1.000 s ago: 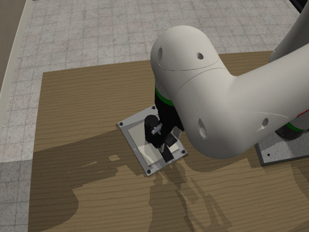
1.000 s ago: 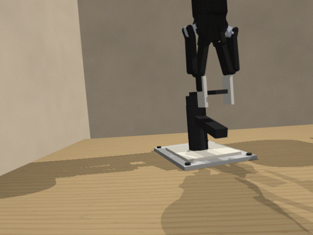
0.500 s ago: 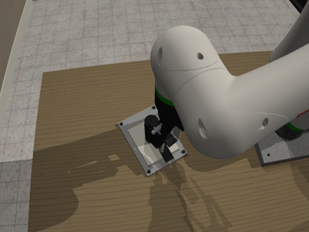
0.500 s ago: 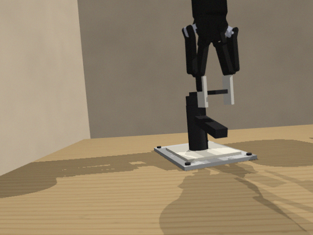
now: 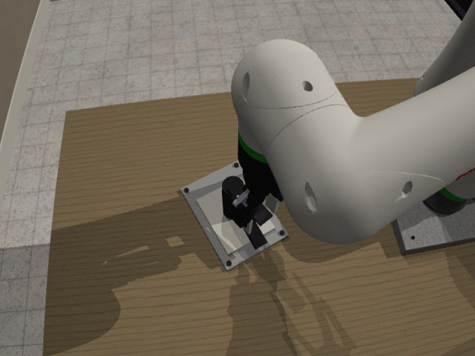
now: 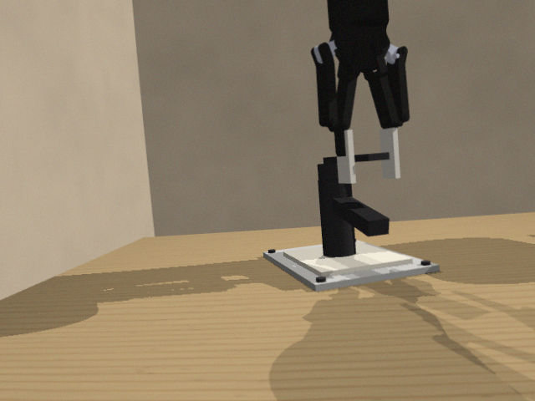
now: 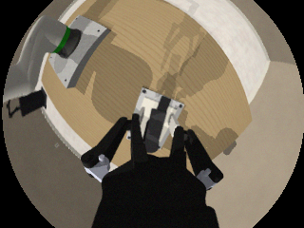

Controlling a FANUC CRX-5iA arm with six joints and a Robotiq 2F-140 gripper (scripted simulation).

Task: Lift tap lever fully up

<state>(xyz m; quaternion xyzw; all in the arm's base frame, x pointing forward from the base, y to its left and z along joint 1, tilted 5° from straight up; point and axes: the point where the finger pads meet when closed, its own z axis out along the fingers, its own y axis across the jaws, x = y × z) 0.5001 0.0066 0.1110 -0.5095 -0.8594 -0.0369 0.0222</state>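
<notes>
Now: the lever 3 cm to the right of my hand and 1 cm ahead of it. Round my hand: tap 5 cm to the right, 5 cm below, 3 cm ahead.
</notes>
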